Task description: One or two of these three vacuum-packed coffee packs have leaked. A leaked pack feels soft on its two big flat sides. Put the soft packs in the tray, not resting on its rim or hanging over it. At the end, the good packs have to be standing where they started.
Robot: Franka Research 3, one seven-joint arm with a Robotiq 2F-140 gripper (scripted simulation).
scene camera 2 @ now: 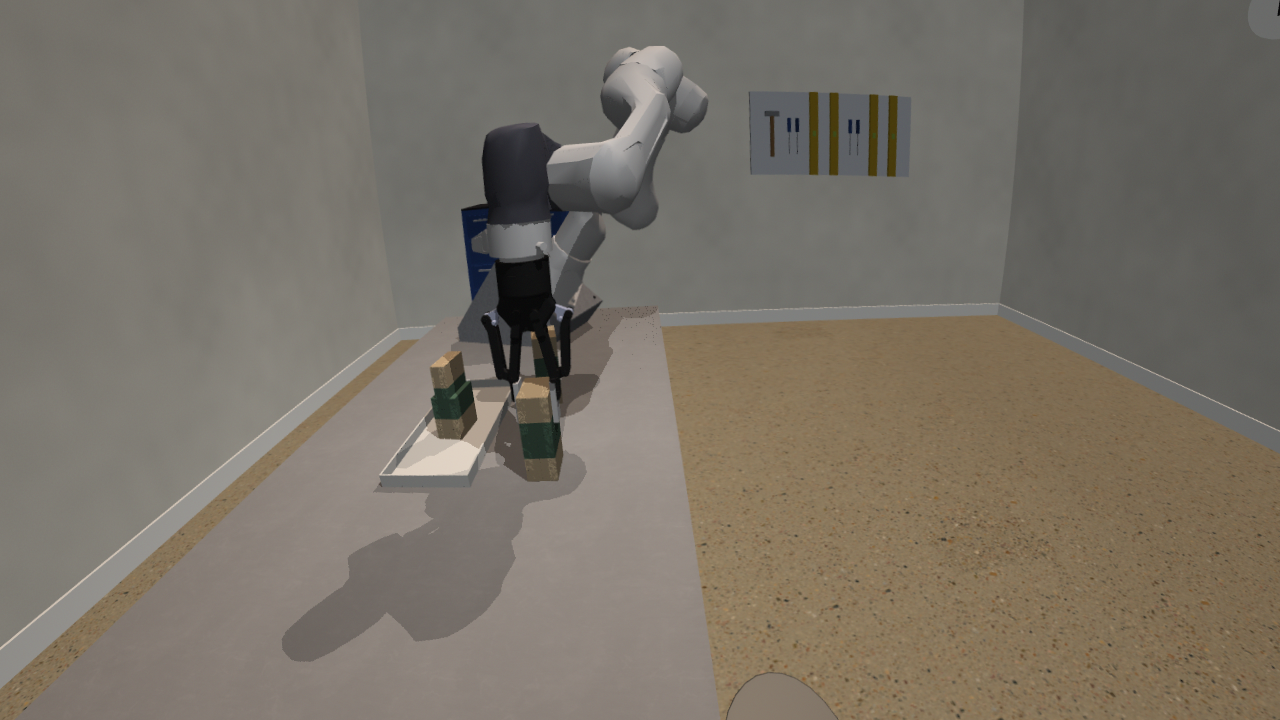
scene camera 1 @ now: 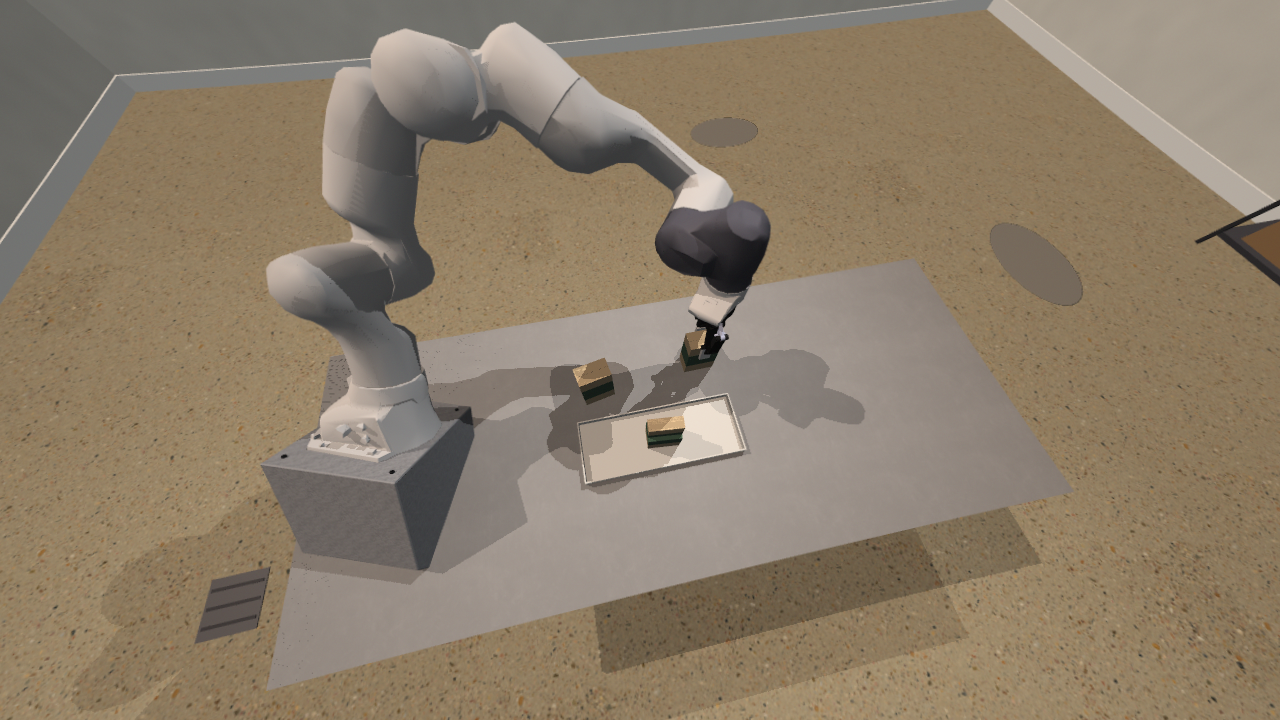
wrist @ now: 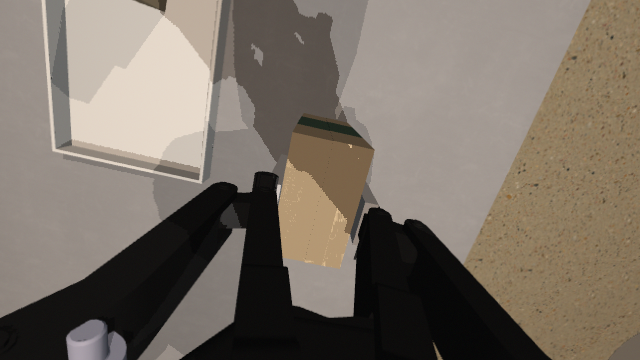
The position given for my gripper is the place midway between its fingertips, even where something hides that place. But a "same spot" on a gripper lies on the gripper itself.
my gripper: scene camera 2; scene camera 1; wrist 317, 178
white tray: scene camera 2; scene camera 1 614, 445; wrist
same spot on white tray: (scene camera 2: 423, 460) = (wrist: 111, 81)
same spot on my gripper: (scene camera 1: 716, 339) = (scene camera 2: 486, 312)
